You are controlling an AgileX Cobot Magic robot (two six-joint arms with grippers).
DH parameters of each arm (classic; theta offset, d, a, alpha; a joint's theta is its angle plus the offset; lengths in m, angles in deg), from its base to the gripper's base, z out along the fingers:
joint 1: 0 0.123 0 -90
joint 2: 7.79 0 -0.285 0
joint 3: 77.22 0 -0.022 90
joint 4: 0 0.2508 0 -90
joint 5: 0 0 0.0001 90
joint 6: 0 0.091 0 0
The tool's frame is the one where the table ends.
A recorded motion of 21 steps. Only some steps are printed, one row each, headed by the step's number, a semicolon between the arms.
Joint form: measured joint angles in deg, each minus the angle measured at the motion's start. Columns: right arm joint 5, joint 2, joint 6, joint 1, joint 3, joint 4; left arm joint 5, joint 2, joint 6, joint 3, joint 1, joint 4.
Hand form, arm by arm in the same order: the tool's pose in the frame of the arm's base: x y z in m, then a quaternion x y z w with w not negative. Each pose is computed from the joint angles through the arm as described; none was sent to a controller.
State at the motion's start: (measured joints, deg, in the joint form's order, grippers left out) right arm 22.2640 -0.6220 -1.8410 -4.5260 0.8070 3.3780; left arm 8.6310 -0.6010 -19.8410 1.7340 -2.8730 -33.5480
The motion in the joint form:
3: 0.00 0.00 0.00 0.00 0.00 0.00; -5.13 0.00 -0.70 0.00 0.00 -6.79
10: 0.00 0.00 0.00 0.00 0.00 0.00; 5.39 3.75 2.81 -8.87 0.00 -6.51
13: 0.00 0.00 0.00 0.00 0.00 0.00; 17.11 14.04 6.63 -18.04 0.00 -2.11
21: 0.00 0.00 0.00 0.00 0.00 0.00; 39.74 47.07 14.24 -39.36 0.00 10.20
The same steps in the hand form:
3: 0.0521 -0.0021 0.1742 0.03426 0.80530 -0.00774 0.59182; 0.0566 -0.0065 0.1993 -0.32657 0.61887 -0.38866 0.59941
10: 0.0521 -0.0021 0.1742 0.03426 0.80530 -0.00774 0.59182; 0.0535 -0.0170 0.2350 -0.27300 0.66435 -0.39095 0.57556
13: 0.0521 -0.0021 0.1742 0.03426 0.80530 -0.00774 0.59182; 0.0641 -0.0263 0.2616 -0.21344 0.75343 -0.34557 0.51708
21: 0.0521 -0.0021 0.1742 0.03426 0.80530 -0.00774 0.59182; 0.1397 -0.0340 0.2930 -0.10025 0.92446 -0.20953 0.30237

